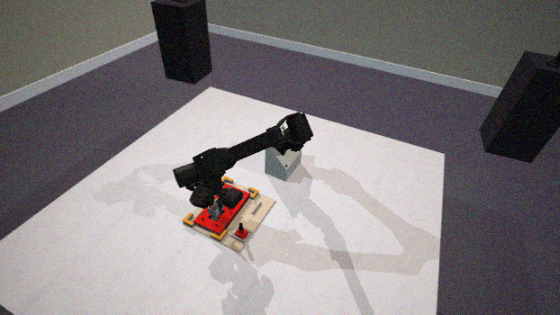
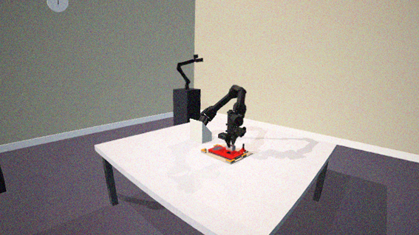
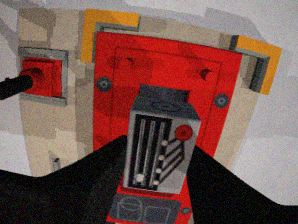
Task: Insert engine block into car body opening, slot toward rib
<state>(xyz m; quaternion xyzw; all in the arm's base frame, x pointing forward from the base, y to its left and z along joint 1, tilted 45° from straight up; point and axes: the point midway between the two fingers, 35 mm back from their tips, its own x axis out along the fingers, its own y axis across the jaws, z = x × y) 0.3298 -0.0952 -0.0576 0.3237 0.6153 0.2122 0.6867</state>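
My gripper tip is 1 cm above the engine block.
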